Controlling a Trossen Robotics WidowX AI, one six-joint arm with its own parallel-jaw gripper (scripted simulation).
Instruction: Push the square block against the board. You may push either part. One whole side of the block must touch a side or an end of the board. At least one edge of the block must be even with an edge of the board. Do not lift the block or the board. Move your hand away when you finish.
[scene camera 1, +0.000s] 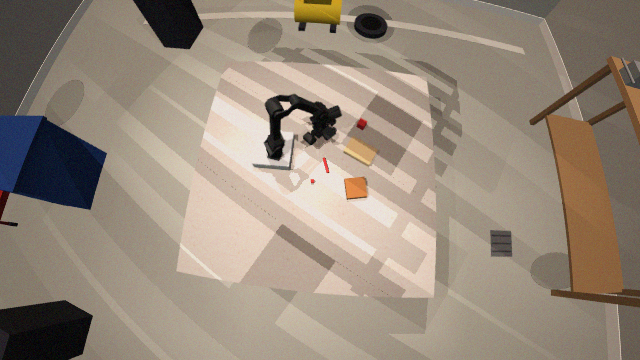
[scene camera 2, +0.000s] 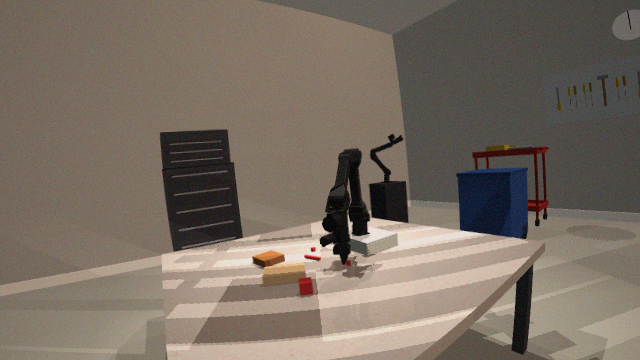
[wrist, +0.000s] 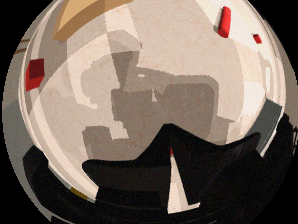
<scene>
A tan board (scene camera 2: 277, 274) is 98 cm from the lens.
</scene>
